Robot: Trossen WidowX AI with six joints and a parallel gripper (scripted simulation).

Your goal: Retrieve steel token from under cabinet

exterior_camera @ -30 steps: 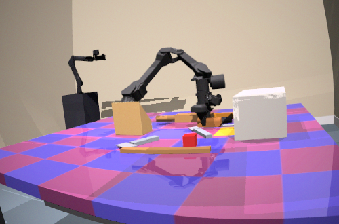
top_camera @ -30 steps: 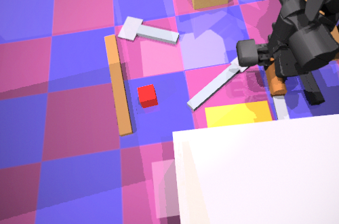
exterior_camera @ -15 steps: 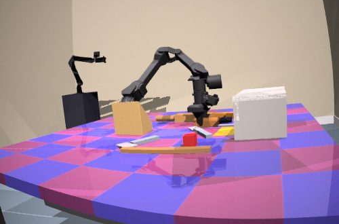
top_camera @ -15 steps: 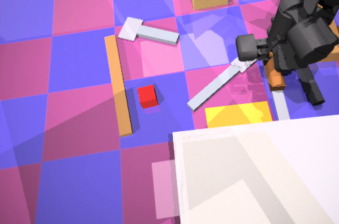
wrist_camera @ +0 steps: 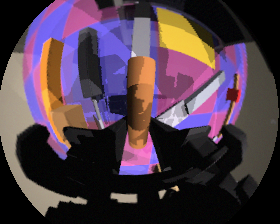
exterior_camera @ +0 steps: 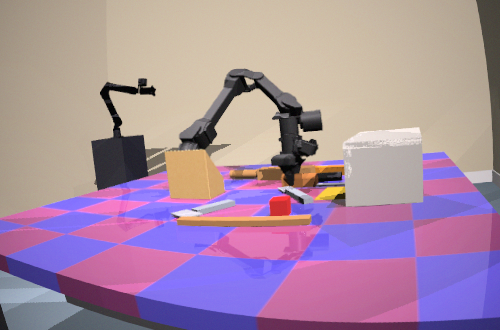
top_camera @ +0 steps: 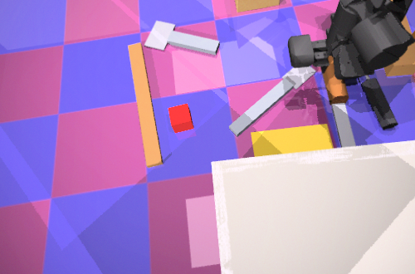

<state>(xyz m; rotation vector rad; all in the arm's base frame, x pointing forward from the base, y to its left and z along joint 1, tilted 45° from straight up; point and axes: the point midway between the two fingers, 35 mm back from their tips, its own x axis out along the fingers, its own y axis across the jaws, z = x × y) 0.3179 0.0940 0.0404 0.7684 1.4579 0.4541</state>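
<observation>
Right now the black screwdriver is 60 mm ahead of my gripper tip and 60 mm to the left of it. Also, from my gripper tip: wooden block (130 mm behind, 160 mm to the left, 10 mm above); grey paddle-ended bar (20 mm ahead, 110 mm to the right); red cube (30 mm ahead, 330 mm to the right, 10 mm above).
</observation>
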